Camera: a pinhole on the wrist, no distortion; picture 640 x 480 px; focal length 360.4 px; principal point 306.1 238.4 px. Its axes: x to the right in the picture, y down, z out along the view. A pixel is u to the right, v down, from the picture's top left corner.
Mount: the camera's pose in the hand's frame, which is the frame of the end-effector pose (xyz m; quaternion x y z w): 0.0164 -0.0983 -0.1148 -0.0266 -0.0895 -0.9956 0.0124
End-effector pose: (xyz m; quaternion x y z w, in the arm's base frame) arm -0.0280 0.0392 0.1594 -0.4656 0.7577 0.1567 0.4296
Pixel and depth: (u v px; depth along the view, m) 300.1 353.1 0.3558
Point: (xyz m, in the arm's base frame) 0.2146 0.1010 0.0002
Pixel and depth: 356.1 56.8 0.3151
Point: -0.0347 0.2147 0.0553
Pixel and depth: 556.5 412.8 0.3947
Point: 0.3661 0.2624 0.1926
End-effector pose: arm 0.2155 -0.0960 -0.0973 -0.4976 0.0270 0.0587 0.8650
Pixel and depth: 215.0 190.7 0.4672
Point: 0.3603 0.2221 0.0092
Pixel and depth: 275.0 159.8 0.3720
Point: 0.2709 0.1357 -0.0278
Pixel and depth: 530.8 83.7 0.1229
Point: 0.1639 -0.1124 -0.0688
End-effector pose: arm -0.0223 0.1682 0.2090 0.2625 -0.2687 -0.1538 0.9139
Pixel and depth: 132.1 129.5 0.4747
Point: 0.0312 0.0396 0.6172
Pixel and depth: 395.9 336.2 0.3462
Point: -0.2216 -0.0153 0.2925
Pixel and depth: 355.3 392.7 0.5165
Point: -0.3202 -0.1791 0.3866
